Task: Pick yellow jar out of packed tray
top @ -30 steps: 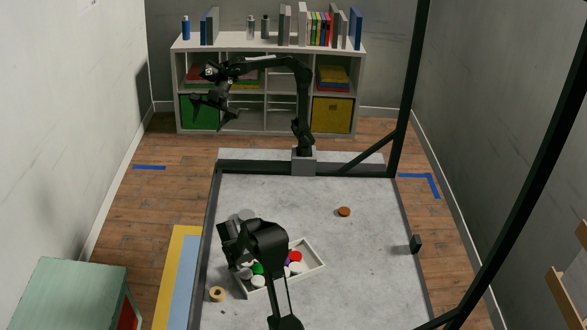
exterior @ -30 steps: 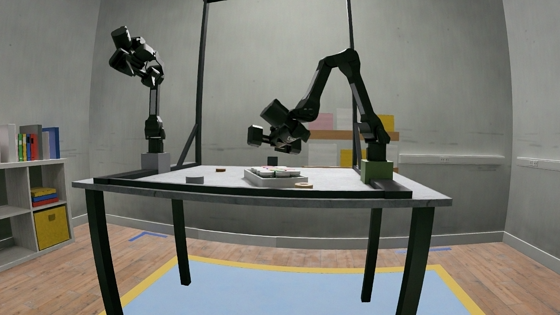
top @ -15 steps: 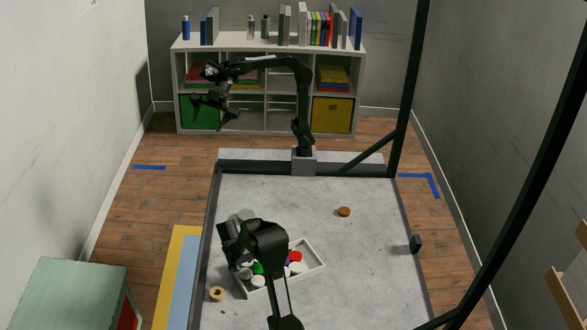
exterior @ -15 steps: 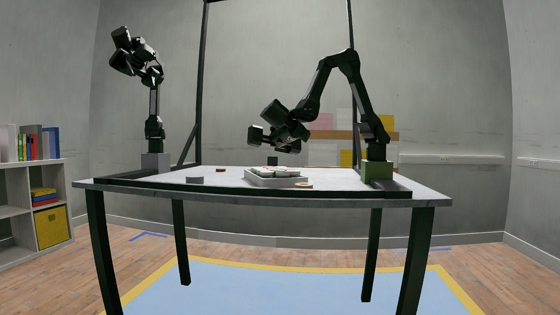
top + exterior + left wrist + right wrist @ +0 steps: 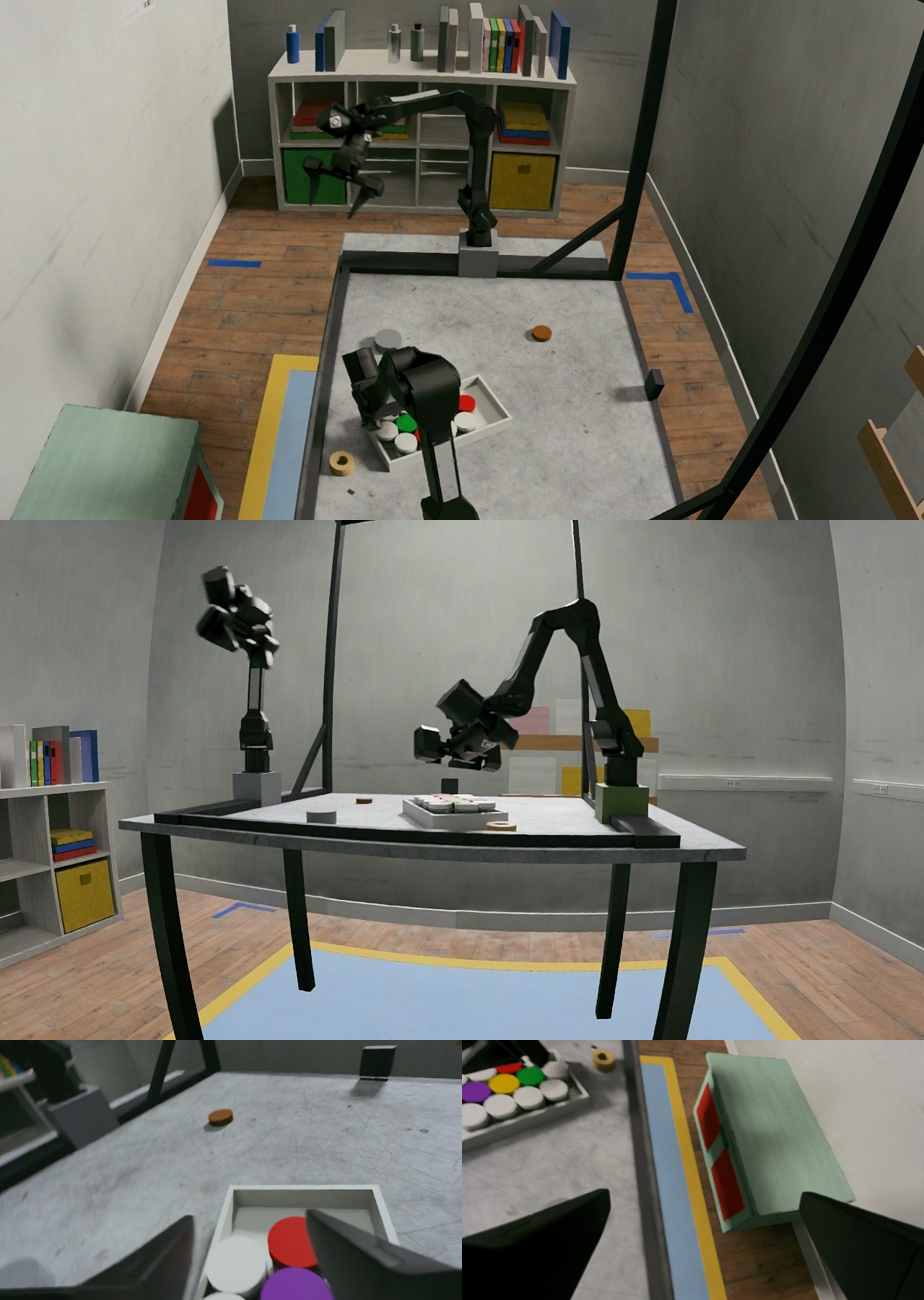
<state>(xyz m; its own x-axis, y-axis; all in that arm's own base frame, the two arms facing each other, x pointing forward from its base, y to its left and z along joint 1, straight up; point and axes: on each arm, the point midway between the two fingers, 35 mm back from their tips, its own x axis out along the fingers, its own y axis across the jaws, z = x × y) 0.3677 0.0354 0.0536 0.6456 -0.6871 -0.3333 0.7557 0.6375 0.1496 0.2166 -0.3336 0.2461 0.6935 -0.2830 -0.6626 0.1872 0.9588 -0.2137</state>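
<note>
Now: the red jar 6 cm to the left of my left hand and 10 cm below it. From my left hand the other things lie so: yellow jar: 1 cm ahead, 2 cm to the left, 10 cm below; green jar: 5 cm ahead, 4 cm to the left, 10 cm below; purple jar: 3 cm behind, 1 cm to the right, 10 cm below.
</note>
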